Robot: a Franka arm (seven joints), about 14 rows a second.
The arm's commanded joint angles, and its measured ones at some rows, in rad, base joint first. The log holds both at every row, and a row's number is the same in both.
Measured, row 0:
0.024, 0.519, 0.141, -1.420, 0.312, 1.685, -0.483
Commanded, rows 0 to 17:
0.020, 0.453, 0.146, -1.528, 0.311, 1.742, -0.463
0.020, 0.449, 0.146, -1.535, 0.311, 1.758, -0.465
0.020, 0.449, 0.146, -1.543, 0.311, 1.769, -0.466
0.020, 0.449, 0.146, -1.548, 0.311, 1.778, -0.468
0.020, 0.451, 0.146, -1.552, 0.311, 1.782, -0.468
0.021, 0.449, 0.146, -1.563, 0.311, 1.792, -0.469
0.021, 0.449, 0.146, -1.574, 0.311, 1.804, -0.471
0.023, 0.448, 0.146, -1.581, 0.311, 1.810, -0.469
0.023, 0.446, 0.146, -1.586, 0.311, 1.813, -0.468
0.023, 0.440, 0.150, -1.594, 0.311, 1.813, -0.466
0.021, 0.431, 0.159, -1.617, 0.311, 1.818, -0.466
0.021, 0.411, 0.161, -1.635, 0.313, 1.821, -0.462
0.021, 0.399, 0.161, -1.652, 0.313, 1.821, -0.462
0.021, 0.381, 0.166, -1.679, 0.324, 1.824, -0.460
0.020, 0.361, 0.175, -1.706, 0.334, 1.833, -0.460
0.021, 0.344, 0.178, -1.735, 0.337, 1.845, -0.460
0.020, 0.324, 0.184, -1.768, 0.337, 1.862, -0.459
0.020, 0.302, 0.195, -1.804, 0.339, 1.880, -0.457
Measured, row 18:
0.024, 0.391, 0.176, -1.684, 0.318, 1.836, -0.474
